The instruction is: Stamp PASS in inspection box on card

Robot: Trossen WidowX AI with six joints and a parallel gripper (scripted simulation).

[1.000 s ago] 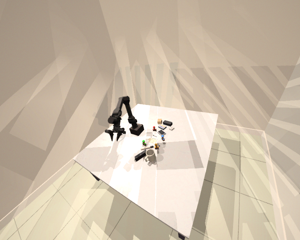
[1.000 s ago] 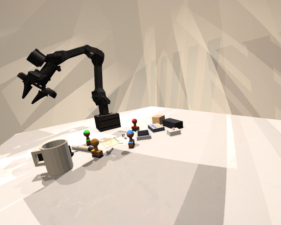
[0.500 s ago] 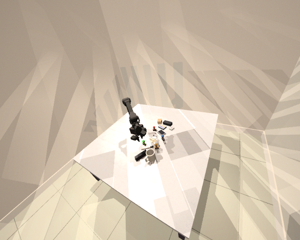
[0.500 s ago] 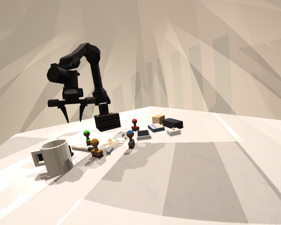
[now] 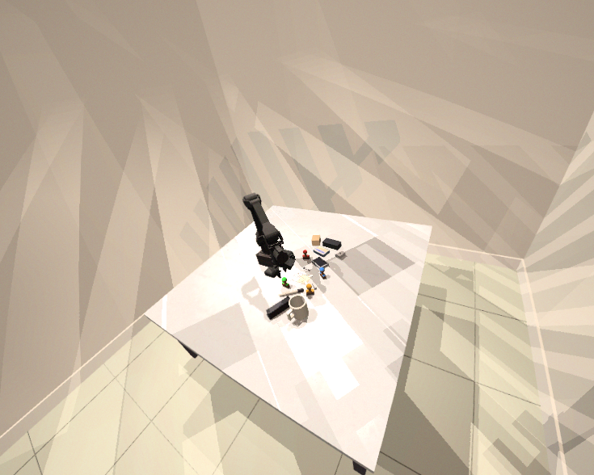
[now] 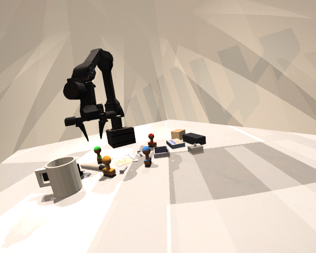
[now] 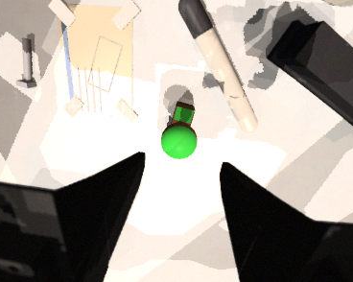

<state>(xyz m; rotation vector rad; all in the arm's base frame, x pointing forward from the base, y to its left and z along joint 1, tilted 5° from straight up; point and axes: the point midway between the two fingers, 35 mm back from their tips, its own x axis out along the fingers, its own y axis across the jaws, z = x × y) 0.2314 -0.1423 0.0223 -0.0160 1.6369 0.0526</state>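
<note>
My gripper tip is now 7 cm above the green-knobbed stamp. The rest, counted from my gripper tip: marker 7 cm ahead, 1 cm to the right, 8 cm below; then card 4 cm ahead, 9 cm to the left, 9 cm below; then orange stamp 15 cm ahead, 2 cm to the left, 7 cm below.
</note>
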